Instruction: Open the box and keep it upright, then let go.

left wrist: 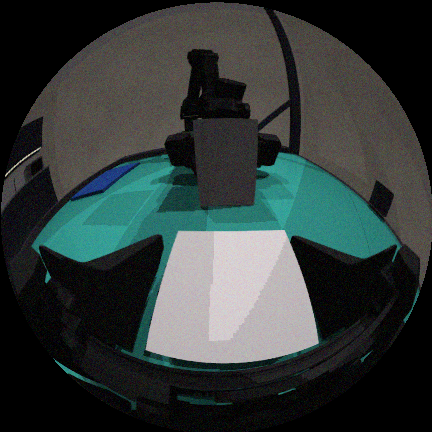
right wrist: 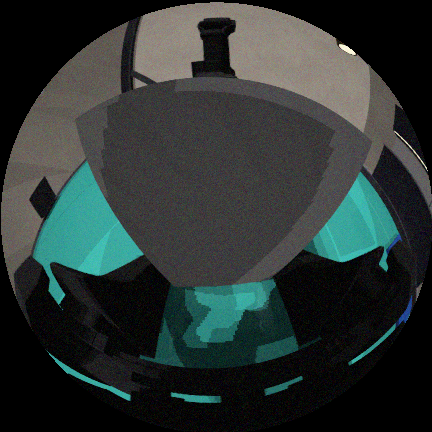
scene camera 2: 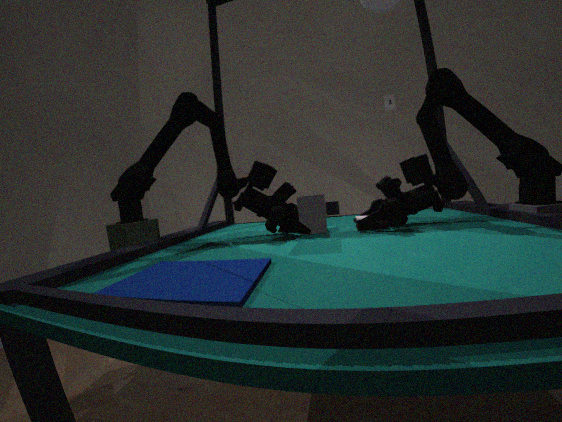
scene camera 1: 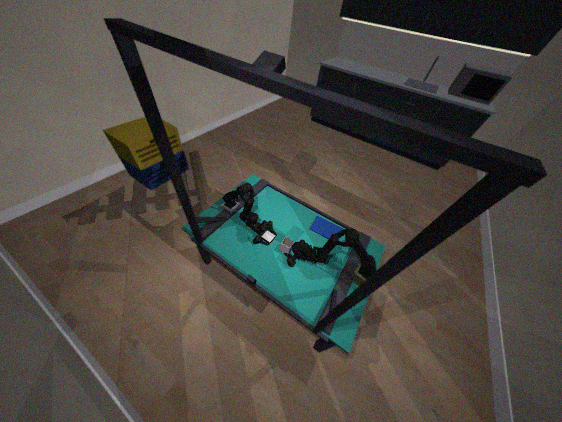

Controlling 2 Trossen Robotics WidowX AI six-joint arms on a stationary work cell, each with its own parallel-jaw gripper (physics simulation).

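Places are measured from the left arm's base along level axes (x ahead, y left, z up), in millimetres.
Pixels of known places: left gripper, fingertip midpoint: [left wrist: 229, 242] [scene camera 2: 355, 222] [scene camera 1: 272, 239]; right gripper, fingertip midpoint: [left wrist: 224, 187] [right wrist: 219, 245] [scene camera 2: 311, 230]; left arm's base at its link origin: [scene camera 2: 537, 203] [scene camera 1: 230, 204]; right arm's base at its link origin: [left wrist: 191, 130] [scene camera 2: 132, 221] [scene camera 1: 365, 272].
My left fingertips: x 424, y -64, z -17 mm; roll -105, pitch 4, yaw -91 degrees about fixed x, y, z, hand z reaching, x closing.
Ahead of a thing's pixels: the offset from my left fingertips to its top centre. Level surfaces: height alone.
The grey open-topped box {dz +78, dx +108, dy -5 mm} [scene camera 1: 286, 245] [scene camera 2: 312, 214] [left wrist: 227, 162] [right wrist: 220, 185] stands upright on the teal table {dz -17 mm} [scene camera 1: 235, 250] [scene camera 2: 425, 260]. My right gripper [scene camera 1: 290, 252] [scene camera 2: 304, 230] [right wrist: 219, 245] is shut on the box, low on its sides. The white lid {dz +12, dx -37, dy +1 mm} [scene camera 1: 268, 236] [scene camera 2: 361, 218] [left wrist: 232, 295] is off the box, apart from it, low at the table. My left gripper [scene camera 1: 266, 234] [scene camera 2: 361, 225] [left wrist: 229, 242] is open, its fingers on both sides of the lid, with a gap showing in the left wrist view. The inside of the box is hard to make out.
A flat blue panel {dz -9, dx +266, dy +320 mm} [scene camera 1: 326, 227] [scene camera 2: 190, 282] [left wrist: 105, 181] lies near the table's edge, beyond the box in scene camera 1. A dark rail [scene camera 2: 350, 316] borders the table. Dark posts of the overhead frame [scene camera 1: 320, 97] rise at the table's ends.
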